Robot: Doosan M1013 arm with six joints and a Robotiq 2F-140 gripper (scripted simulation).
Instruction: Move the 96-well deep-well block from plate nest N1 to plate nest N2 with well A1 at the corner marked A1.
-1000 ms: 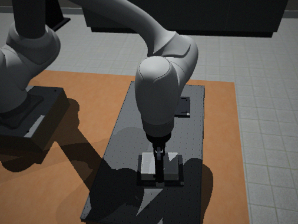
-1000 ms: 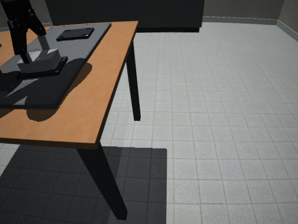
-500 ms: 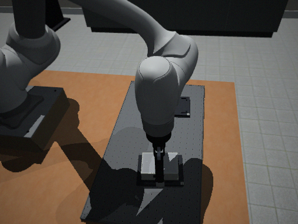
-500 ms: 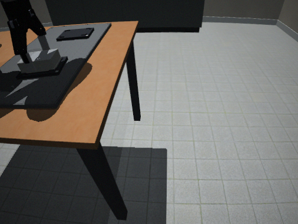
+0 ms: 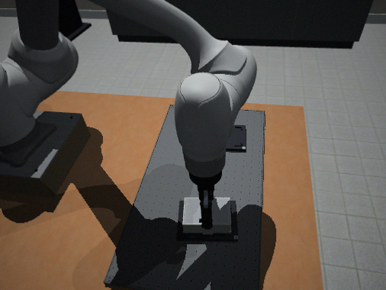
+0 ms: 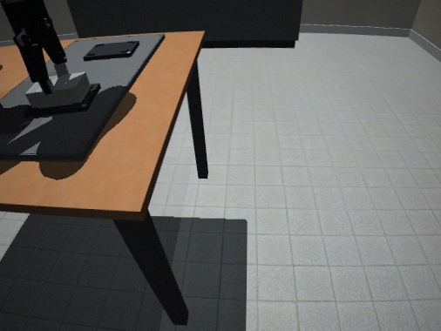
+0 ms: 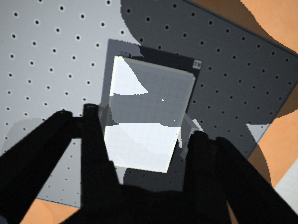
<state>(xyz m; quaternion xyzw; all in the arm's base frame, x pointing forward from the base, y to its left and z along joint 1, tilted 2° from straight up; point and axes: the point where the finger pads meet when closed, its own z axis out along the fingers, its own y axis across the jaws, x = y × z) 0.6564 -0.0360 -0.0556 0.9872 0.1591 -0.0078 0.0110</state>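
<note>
Right now the deep-well block is 10 mm below my hand. Round my hand: plate nest: 40 mm below.
</note>
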